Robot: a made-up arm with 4 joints. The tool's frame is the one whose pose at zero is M. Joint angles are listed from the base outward.
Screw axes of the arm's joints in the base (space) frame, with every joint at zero. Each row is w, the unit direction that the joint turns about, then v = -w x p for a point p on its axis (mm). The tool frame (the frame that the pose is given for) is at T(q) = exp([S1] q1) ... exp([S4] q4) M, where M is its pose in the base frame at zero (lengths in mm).
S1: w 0 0 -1 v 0 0 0
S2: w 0 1 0 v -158 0 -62
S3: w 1 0 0 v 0 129 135
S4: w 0 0 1 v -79 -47 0
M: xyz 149 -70 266 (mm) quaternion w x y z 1 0 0 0
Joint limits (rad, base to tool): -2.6..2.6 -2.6..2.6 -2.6..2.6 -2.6..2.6
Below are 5 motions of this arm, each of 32 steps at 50 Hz.
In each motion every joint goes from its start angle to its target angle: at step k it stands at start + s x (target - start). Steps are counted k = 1, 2, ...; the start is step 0. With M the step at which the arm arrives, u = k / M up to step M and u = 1 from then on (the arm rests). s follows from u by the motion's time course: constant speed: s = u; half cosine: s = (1 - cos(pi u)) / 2; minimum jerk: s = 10 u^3 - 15 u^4 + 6 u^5.
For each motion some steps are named. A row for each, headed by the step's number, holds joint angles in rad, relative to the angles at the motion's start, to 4 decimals.
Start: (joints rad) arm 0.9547 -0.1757 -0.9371 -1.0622
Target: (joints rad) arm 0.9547 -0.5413 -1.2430 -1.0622
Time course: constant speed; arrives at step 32
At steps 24, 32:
24: 0.0000 -0.2742 -0.2294 0.0000
32: 0.0000 -0.3656 -0.3059 0.0000

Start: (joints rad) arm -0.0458 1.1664 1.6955 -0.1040
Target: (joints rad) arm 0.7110 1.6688 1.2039 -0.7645
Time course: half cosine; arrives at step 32
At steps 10, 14, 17, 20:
10: 0.1682 0.1116 -0.1092 -0.1468
14: 0.3046 0.2022 -0.1978 -0.2658
17: 0.4155 0.2758 -0.2699 -0.3626
20: 0.5232 0.3473 -0.3399 -0.4566

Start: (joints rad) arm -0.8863 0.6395 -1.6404 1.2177
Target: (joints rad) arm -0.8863 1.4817 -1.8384 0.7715
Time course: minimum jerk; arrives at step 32
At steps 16, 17, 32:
16: 0.0000 0.4211 -0.0990 -0.2231
17: 0.0000 0.4703 -0.1106 -0.2492
32: 0.0000 0.8422 -0.1980 -0.4462

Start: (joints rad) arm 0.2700 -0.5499 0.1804 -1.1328
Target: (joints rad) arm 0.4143 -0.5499 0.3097 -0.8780
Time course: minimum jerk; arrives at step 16
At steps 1, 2, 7, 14, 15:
1: 0.0003 0.0000 0.0003 0.0006
2: 0.0023 0.0000 0.0021 0.0041
7: 0.0554 0.0000 0.0497 0.0979
14: 0.1420 0.0000 0.1272 0.2507
15: 0.1440 0.0000 0.1290 0.2542

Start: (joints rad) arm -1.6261 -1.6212 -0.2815 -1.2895
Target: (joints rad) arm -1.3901 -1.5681 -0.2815 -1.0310
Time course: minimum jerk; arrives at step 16
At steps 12, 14, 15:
12: 0.2116 0.0476 0.0000 0.2317
14: 0.2322 0.0522 0.0000 0.2544
15: 0.2355 0.0530 0.0000 0.2579

